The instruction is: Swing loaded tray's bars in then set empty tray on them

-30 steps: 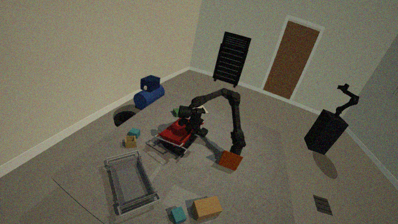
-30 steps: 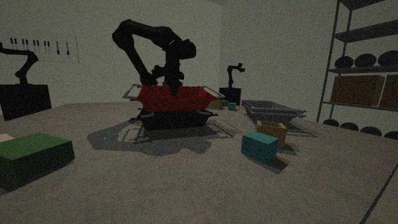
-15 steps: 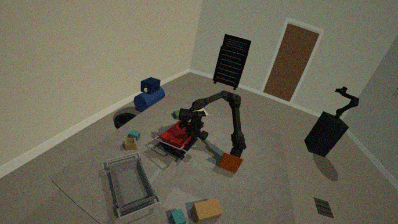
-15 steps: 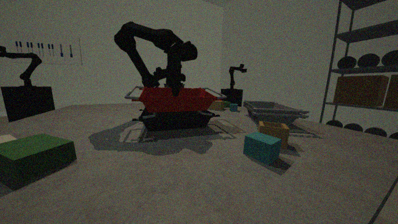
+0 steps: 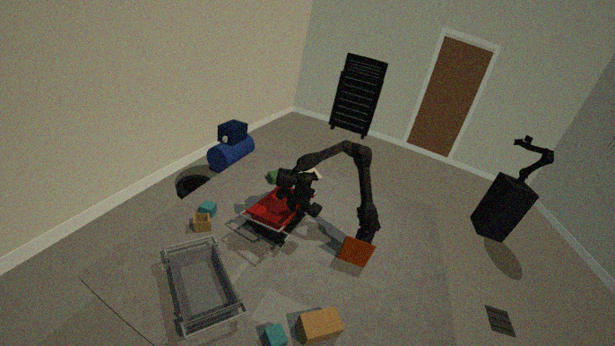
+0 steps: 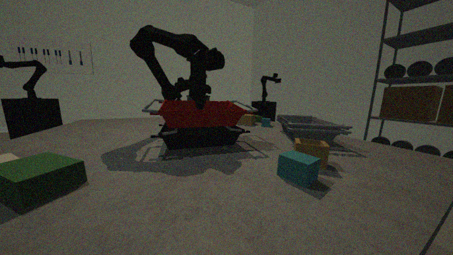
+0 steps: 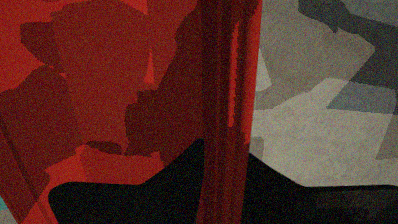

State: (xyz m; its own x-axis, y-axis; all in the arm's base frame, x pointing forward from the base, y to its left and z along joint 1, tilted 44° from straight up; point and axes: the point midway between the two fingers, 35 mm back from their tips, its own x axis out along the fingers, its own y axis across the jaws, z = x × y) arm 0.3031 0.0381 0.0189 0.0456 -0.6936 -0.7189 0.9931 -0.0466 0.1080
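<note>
My gripper tip is 70 mm short of the red tray, 20 mm below it and 10 mm to the left of it. Also, from my gripper tip: pale flat card (540 mm to the right, 110 mm ahead, 90 mm below).
</note>
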